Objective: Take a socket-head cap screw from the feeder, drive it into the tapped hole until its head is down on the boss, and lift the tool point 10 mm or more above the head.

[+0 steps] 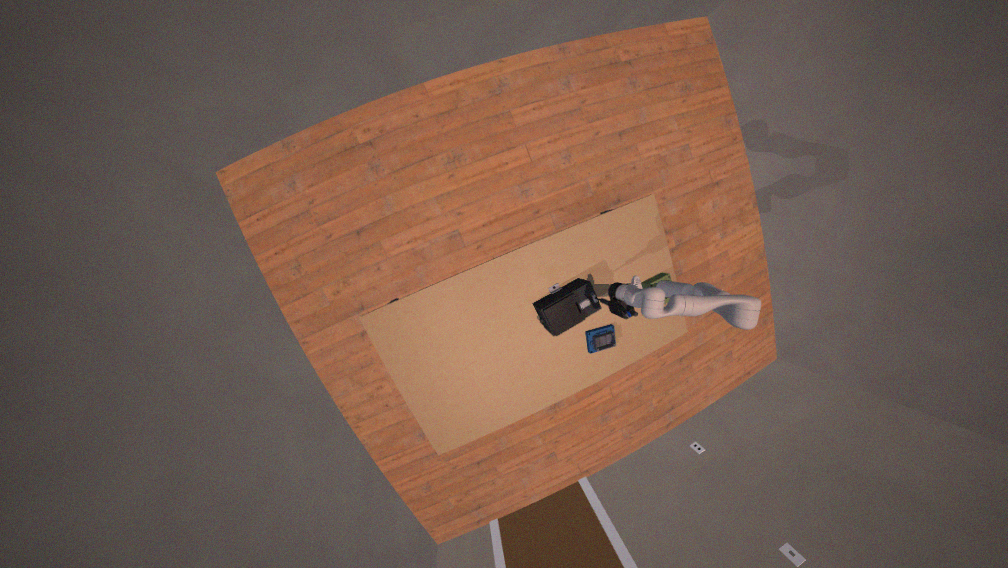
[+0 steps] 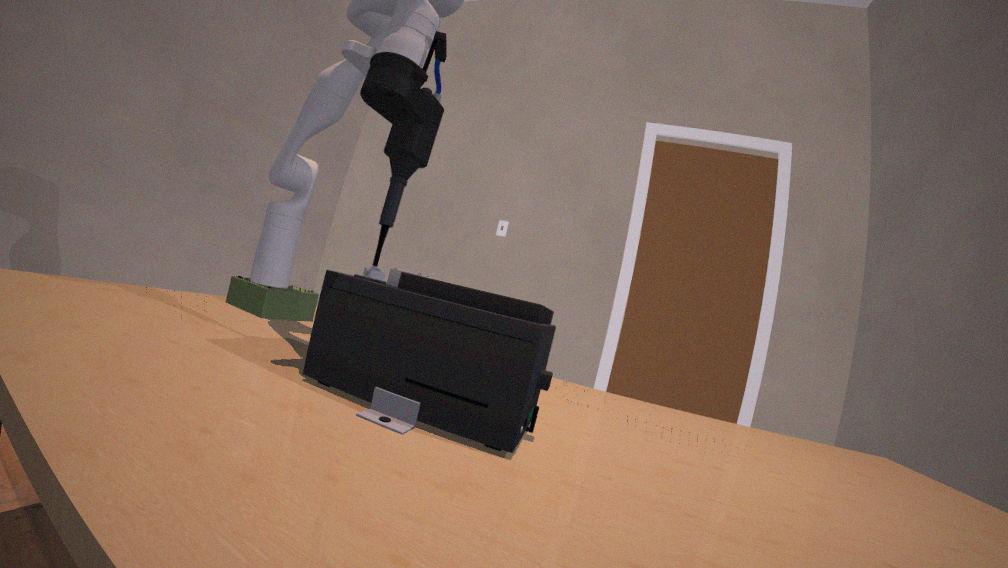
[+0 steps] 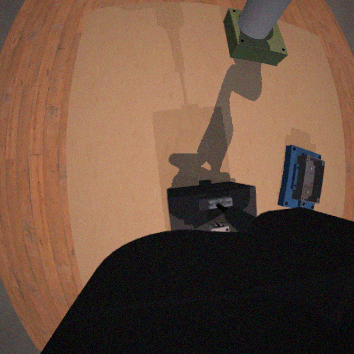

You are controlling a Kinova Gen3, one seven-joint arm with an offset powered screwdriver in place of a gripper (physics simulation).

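Observation:
A black feeder cover [image 1: 562, 315] is visible; the same black feeder cover [image 2: 529, 311] is visible again. A blue fixture plate [image 3: 290, 158] is also visible.

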